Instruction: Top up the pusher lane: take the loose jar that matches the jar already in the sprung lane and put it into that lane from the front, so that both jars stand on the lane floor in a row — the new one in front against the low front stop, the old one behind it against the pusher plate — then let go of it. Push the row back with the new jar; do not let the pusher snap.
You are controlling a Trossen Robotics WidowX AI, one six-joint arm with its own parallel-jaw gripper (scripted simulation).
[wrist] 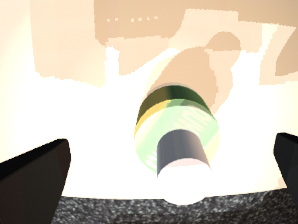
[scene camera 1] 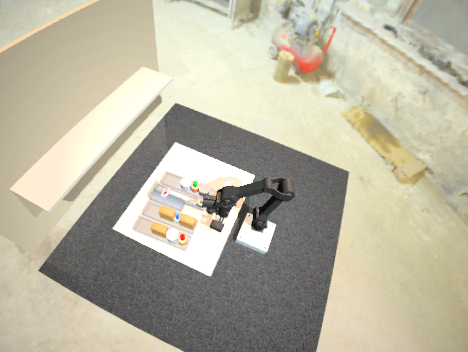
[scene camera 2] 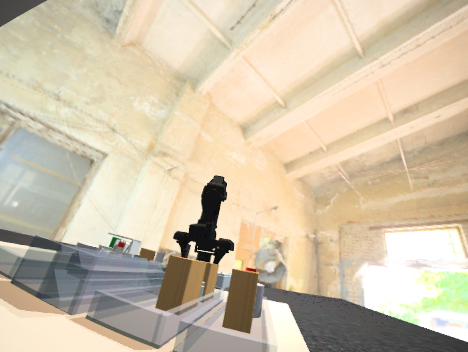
Labels:
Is the gripper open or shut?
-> Open.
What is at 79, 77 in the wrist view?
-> A white board.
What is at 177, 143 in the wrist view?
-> A pale green jar.

